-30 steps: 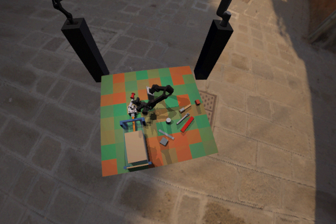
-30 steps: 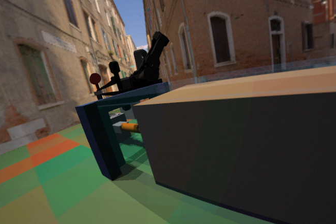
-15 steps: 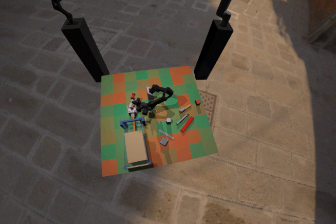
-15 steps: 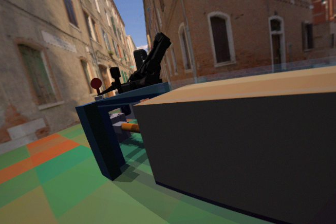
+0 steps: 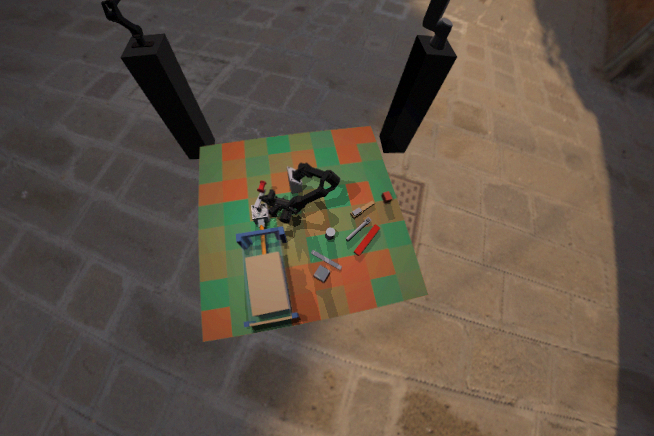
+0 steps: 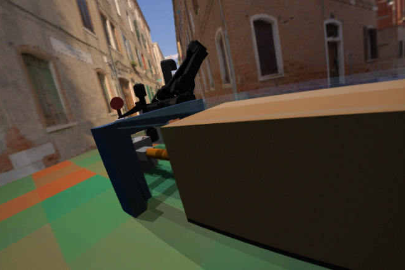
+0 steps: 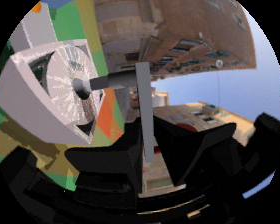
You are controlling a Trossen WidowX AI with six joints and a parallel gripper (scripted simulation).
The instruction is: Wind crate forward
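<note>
The red knob lies 4 cm behind my gripper tip, 4 cm above it and 2 cm to the left of it. The rest, counted from my gripper tip: grey winch 12 cm below, 4 cm ahead, 2 cm to the right; grey winch handle 1 cm to the left, 1 cm behind, 1 cm above; round puck 40 cm to the left, 20 cm ahead, 12 cm below.
</note>
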